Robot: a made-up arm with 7 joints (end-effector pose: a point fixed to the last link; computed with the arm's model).
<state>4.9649 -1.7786 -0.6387 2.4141 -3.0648 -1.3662 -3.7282</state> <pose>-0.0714 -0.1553 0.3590 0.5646 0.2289 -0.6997 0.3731</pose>
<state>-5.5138 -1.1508 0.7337 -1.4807 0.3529 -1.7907 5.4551</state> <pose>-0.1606 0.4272 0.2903 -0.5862 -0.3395 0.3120 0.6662</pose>
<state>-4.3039 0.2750 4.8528 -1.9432 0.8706 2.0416 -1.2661</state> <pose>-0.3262 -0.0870 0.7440 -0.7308 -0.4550 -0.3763 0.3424</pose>
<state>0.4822 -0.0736 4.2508 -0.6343 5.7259 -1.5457 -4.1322</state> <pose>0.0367 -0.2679 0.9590 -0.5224 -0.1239 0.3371 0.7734</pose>
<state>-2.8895 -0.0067 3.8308 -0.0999 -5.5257 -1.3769 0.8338</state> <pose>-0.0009 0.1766 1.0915 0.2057 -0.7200 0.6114 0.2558</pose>
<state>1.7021 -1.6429 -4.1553 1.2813 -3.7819 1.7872 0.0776</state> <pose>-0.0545 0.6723 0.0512 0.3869 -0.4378 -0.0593 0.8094</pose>
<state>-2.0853 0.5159 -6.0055 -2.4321 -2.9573 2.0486 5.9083</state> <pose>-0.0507 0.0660 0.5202 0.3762 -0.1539 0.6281 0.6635</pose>
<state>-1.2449 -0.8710 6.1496 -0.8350 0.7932 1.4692 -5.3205</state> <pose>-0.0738 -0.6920 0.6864 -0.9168 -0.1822 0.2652 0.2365</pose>
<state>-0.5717 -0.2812 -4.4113 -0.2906 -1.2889 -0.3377 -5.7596</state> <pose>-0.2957 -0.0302 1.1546 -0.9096 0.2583 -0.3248 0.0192</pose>
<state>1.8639 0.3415 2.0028 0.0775 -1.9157 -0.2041 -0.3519</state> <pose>-0.1100 -0.2358 1.1847 -0.6900 0.7214 0.0037 0.0584</pose>
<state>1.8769 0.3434 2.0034 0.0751 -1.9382 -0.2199 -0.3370</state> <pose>-0.1125 -0.2342 1.1844 -0.6879 0.7239 -0.0006 0.0529</pose>
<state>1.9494 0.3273 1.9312 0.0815 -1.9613 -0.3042 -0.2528</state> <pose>-0.1264 -0.1982 1.1883 -0.6626 0.7479 -0.0378 0.0154</pose>
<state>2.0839 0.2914 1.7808 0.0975 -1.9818 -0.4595 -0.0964</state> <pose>-0.1449 -0.1245 1.1908 0.6034 -0.7873 0.1163 0.0502</pose>
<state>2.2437 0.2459 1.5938 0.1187 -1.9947 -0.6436 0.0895</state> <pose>-0.1535 -0.0367 1.1839 0.5182 -0.8185 0.2190 0.1162</pose>
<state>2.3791 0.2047 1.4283 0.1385 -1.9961 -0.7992 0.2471</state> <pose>-0.1493 0.0330 1.1703 0.4376 -0.8286 0.3104 0.1596</pose>
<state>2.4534 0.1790 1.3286 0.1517 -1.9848 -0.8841 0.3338</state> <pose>-0.1419 0.0691 1.1604 0.3907 -0.8277 0.3612 0.1781</pose>
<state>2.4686 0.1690 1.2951 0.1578 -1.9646 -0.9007 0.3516</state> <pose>-0.1380 0.0786 1.1583 0.3790 -0.8276 0.3717 0.1824</pose>
